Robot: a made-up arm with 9 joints. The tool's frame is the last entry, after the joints. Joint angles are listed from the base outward. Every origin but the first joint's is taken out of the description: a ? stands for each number. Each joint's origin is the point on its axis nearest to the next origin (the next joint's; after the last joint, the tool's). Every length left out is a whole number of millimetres.
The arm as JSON. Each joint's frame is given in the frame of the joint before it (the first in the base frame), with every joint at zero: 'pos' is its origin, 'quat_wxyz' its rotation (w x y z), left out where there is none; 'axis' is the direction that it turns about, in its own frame. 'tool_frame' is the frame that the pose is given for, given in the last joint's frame.
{
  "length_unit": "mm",
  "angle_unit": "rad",
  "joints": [
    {
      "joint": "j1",
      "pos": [
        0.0,
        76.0,
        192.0
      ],
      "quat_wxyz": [
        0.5,
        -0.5,
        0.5,
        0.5
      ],
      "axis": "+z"
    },
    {
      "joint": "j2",
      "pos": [
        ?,
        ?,
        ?
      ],
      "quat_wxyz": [
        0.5,
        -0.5,
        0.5,
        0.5
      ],
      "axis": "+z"
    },
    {
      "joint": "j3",
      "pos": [
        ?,
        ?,
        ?
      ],
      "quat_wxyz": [
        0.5,
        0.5,
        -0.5,
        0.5
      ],
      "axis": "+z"
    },
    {
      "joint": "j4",
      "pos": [
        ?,
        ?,
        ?
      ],
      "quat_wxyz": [
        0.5,
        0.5,
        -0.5,
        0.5
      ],
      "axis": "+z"
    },
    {
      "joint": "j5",
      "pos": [
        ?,
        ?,
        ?
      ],
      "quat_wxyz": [
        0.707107,
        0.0,
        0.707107,
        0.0
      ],
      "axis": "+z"
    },
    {
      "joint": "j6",
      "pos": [
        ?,
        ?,
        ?
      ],
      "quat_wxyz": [
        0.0,
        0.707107,
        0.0,
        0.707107
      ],
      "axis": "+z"
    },
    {
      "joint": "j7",
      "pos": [
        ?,
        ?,
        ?
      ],
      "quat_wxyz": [
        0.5,
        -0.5,
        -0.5,
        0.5
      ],
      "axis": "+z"
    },
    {
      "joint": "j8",
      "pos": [
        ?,
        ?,
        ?
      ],
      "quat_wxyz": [
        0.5,
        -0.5,
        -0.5,
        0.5
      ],
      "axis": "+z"
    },
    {
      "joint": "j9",
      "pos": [
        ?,
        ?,
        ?
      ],
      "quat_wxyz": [
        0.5,
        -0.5,
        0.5,
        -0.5
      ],
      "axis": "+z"
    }
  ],
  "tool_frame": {
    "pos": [
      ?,
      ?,
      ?
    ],
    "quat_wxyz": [
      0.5,
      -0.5,
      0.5,
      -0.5
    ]
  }
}
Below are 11 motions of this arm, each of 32 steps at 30 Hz.
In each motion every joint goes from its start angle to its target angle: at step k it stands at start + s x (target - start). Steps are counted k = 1, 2, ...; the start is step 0. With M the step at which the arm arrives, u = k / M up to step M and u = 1 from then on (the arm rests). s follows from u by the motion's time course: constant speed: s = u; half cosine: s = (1 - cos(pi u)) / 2; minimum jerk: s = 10 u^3 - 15 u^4 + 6 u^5.
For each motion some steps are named. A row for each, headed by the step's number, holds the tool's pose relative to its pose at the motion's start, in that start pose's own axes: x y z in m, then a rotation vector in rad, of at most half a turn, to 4 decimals.
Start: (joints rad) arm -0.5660 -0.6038 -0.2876 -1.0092 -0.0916 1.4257 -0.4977 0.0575 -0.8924
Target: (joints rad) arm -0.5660 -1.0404 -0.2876 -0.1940 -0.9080 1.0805 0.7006 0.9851 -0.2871
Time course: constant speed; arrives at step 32
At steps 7, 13, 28, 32:
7: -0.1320 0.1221 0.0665 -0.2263 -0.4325 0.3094
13: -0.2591 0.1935 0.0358 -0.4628 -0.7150 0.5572
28: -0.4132 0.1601 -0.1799 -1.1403 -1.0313 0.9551
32: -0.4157 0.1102 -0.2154 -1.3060 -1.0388 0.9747

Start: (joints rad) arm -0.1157 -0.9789 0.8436 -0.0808 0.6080 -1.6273 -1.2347 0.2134 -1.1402
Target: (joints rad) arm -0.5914 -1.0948 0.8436 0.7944 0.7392 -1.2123 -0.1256 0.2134 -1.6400
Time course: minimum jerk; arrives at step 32
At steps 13, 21, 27, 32:
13: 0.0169 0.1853 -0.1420 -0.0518 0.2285 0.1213
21: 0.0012 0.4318 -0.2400 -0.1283 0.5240 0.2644
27: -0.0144 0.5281 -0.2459 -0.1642 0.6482 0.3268
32: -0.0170 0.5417 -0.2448 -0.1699 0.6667 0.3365

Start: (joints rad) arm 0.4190 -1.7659 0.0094 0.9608 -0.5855 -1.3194 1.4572 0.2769 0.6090
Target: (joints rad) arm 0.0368 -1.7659 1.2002 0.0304 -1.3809 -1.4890 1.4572 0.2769 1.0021
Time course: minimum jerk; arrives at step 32
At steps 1, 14, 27, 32:
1: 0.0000 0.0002 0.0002 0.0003 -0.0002 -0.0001
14: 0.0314 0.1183 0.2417 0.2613 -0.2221 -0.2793
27: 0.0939 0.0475 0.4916 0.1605 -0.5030 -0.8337
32: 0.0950 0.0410 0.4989 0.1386 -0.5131 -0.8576

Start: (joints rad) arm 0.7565 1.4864 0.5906 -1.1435 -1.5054 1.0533 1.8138 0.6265 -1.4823
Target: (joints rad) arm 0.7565 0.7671 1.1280 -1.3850 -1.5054 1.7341 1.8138 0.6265 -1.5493
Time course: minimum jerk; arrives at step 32
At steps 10, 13, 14, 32:
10: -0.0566 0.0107 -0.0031 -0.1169 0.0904 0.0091
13: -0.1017 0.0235 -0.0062 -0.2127 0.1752 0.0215
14: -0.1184 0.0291 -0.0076 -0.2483 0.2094 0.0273
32: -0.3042 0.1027 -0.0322 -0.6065 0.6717 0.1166

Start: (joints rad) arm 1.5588 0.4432 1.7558 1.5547 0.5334 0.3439 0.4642 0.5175 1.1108
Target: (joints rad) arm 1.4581 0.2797 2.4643 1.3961 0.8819 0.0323 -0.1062 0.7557 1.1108
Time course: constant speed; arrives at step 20
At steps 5, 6, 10, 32:
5: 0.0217 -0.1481 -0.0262 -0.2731 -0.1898 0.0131
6: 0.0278 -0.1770 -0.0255 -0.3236 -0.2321 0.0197
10: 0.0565 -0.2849 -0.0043 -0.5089 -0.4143 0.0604
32: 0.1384 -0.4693 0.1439 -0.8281 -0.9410 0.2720

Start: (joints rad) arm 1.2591 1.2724 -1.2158 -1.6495 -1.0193 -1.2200 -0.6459 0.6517 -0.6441
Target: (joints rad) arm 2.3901 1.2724 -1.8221 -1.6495 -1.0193 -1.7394 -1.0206 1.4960 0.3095
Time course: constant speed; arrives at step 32
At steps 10, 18, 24, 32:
10: -0.2877 -0.1224 0.0442 0.0754 -0.0352 -0.0234
18: -0.4848 -0.1858 0.1596 0.1477 -0.0684 -0.0960
24: -0.5993 -0.2154 0.2763 0.1955 -0.1002 -0.1884
32: -0.7022 -0.2362 0.4492 0.2297 -0.1573 -0.3622

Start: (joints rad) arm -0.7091 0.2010 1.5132 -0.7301 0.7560 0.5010 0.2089 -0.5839 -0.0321
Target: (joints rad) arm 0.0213 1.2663 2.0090 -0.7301 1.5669 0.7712 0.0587 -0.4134 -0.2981
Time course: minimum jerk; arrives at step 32
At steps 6, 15, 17, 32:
6: 0.0426 -0.0515 0.0446 0.0604 0.0092 -0.0751
15: 0.1787 -0.4829 0.4336 0.6256 -0.0163 -0.4922
17: 0.1538 -0.5927 0.5544 0.8058 -0.0540 -0.5411
32: -0.1339 -0.8180 0.9897 1.4059 -0.2447 -0.3822

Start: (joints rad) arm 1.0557 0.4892 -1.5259 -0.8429 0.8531 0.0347 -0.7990 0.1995 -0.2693
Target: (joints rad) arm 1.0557 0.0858 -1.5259 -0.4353 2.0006 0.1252 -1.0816 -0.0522 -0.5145
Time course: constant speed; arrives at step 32
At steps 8, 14, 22, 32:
8: 0.0343 0.0096 0.0901 0.2245 0.0818 -0.3002
14: 0.0318 0.0030 0.1314 0.3963 0.2045 -0.5162
22: -0.0119 0.0009 0.1550 0.6185 0.4447 -0.7828
32: -0.1287 0.0403 0.1673 0.8641 0.8568 -1.0697

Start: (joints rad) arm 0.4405 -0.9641 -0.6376 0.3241 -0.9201 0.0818 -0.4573 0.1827 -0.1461
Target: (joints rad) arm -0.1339 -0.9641 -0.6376 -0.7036 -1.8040 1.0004 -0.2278 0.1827 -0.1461
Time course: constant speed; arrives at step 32
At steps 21, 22, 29, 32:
21: -0.8739 -0.1629 -0.4002 -0.3970 1.0311 0.9258
22: -0.9110 -0.1918 -0.3999 -0.4212 1.0735 0.9715
29: -1.1202 -0.4266 -0.3583 -0.5995 1.3483 1.2929
32: -1.1790 -0.5380 -0.3240 -0.6791 1.4530 1.4316

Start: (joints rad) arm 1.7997 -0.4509 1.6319 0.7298 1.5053 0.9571 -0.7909 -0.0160 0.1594
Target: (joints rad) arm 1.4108 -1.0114 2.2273 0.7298 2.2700 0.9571 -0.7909 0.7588 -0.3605
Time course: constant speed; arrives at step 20
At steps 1, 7, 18, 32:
1: 0.0252 -0.0084 -0.0104 0.0550 0.0500 -0.0698
7: 0.1708 -0.0731 -0.0696 0.4264 0.2544 -0.4634
18: 0.4315 -0.2590 -0.1025 1.2447 0.1725 -0.9260
32: 0.4752 -0.3037 -0.0907 1.3990 0.0973 -0.9522

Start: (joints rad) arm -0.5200 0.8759 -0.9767 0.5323 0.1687 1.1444 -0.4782 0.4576 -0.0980
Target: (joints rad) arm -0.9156 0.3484 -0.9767 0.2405 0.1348 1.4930 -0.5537 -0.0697 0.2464
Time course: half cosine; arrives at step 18
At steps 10, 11, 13, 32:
10: 0.1056 0.0506 0.1322 -0.2133 -0.1606 -0.1141
11: 0.1172 0.0589 0.1528 -0.2483 -0.1823 -0.1210
13: 0.1360 0.0742 0.1903 -0.3134 -0.2208 -0.1279
32: 0.1550 0.0927 0.2354 -0.3951 -0.2670 -0.1272

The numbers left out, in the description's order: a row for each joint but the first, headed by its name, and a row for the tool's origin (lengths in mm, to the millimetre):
j2: 67.0 319.0 0.0
j3: -29.0 -135.0 0.0
j4: 78.0 154.0 0.0
j5: 271.0 285.0 0.0
j6: 154.0 -52.0 0.0
j7: 115.0 -14.0 0.0
j8: -117.0 -126.0 0.0
j9: -81.0 89.0 0.0
tool: 16.0 -274.0 0.0

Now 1 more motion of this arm.
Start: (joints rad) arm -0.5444 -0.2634 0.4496 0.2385 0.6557 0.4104 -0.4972 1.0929 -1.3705
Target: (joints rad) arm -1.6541 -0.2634 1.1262 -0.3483 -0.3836 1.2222 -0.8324 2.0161 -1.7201
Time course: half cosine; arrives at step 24
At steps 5, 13, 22, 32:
5: 0.0293 0.0174 -0.0401 0.0682 0.1070 0.0681
13: 0.0829 0.1407 -0.2513 0.3602 0.5977 0.3236
22: -0.0106 0.2895 -0.4576 0.5151 1.0875 0.4932
32: -0.0176 0.2955 -0.4653 0.5175 1.1088 0.4994

